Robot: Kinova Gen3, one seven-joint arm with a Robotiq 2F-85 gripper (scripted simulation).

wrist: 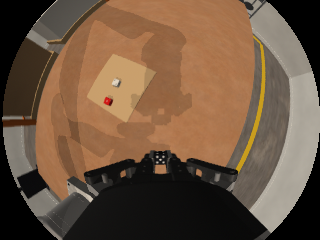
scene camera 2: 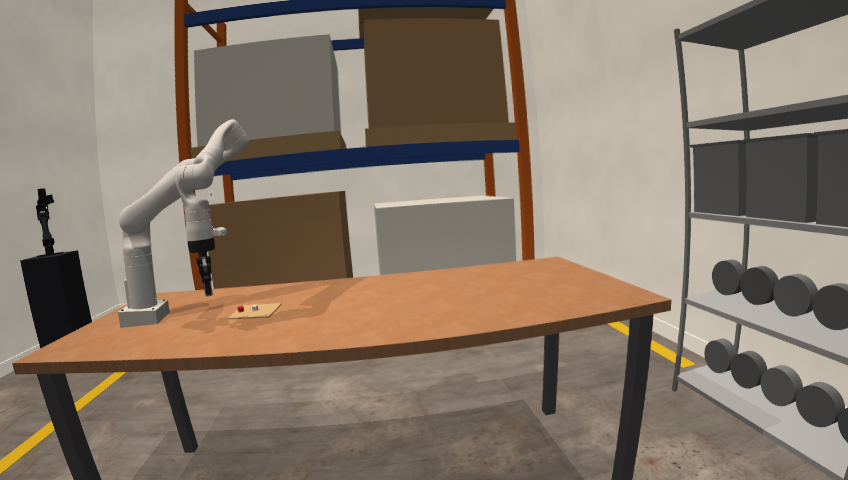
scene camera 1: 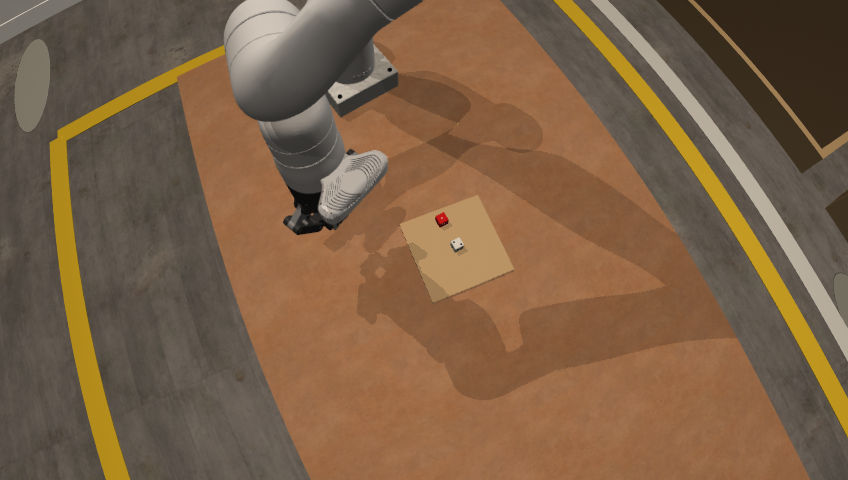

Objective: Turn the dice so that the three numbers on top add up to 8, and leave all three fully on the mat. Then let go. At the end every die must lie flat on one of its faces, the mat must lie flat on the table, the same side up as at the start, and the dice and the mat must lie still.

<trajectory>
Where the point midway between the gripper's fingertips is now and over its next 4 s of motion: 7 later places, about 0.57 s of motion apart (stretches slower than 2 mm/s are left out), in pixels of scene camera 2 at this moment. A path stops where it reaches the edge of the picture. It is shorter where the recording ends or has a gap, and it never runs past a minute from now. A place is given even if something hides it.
The gripper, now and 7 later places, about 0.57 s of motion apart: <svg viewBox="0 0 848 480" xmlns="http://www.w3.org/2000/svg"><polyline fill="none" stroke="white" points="209,295 220,292 248,283 263,278 265,280 268,297 269,307 269,308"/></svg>
</trajectory>
